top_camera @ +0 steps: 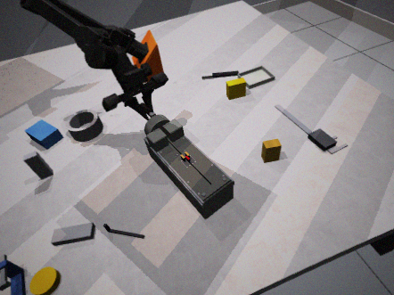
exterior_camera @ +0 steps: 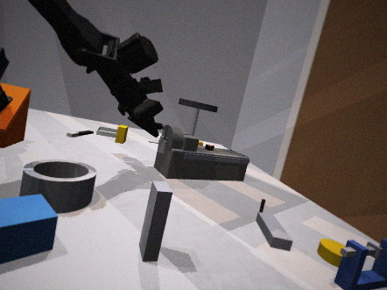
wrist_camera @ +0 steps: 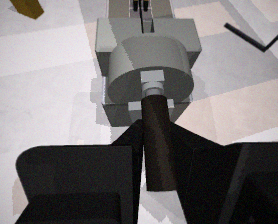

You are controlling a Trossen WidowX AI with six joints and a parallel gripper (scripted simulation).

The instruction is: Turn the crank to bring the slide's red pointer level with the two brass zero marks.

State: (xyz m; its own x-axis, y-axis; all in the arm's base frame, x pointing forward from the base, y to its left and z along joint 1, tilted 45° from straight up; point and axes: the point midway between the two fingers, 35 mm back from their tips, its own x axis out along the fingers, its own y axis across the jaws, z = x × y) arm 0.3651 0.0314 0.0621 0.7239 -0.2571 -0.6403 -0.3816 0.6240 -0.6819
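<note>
The dark crank handle is 20 mm behind my gripper tip, 20 mm above it and 10 mm to the right of it. From my gripper tip the other things lie so: black hex key 260 mm ahead, 130 mm to the right, 80 mm below; blue block 350 mm to the right, 130 mm behind, 80 mm below; red pointer 160 mm ahead, 70 mm to the left, 10 mm below.
</note>
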